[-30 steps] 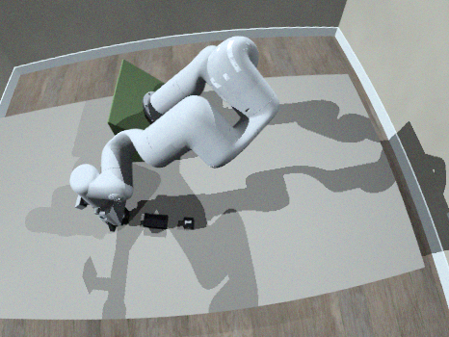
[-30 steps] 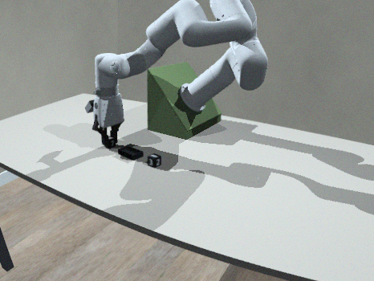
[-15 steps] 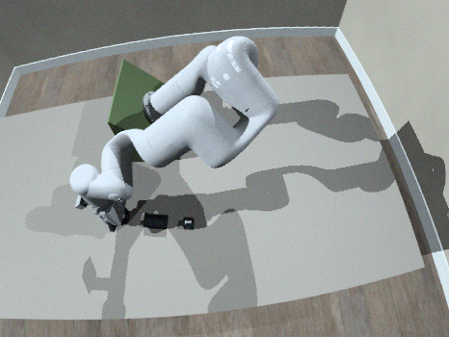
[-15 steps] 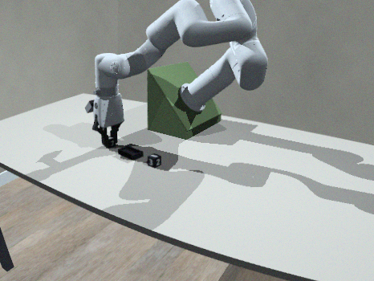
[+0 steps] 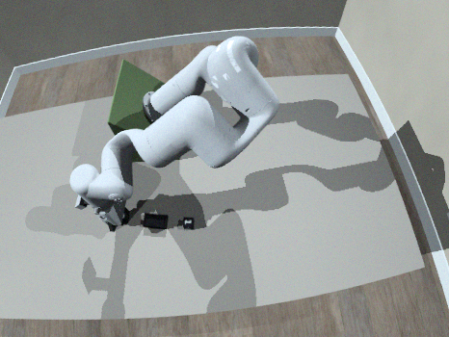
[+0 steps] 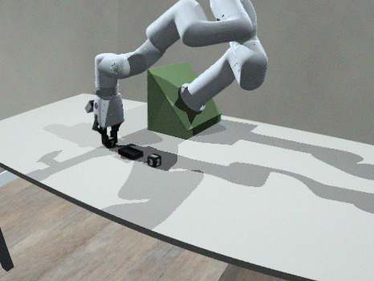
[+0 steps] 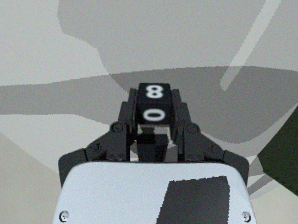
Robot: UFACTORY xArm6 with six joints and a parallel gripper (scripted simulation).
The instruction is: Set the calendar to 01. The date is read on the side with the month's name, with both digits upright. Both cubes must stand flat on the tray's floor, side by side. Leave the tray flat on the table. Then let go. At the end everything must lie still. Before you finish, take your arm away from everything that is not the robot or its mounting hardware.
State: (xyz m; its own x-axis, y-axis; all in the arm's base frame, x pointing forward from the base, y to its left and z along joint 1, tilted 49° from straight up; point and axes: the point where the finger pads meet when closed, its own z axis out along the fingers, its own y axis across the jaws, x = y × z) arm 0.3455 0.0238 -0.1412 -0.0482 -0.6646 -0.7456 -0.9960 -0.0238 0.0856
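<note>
My gripper is now 1 cm above the black cube. The rest, counted from my hand: black tray (11 cm to the left, 2 cm below).
</note>
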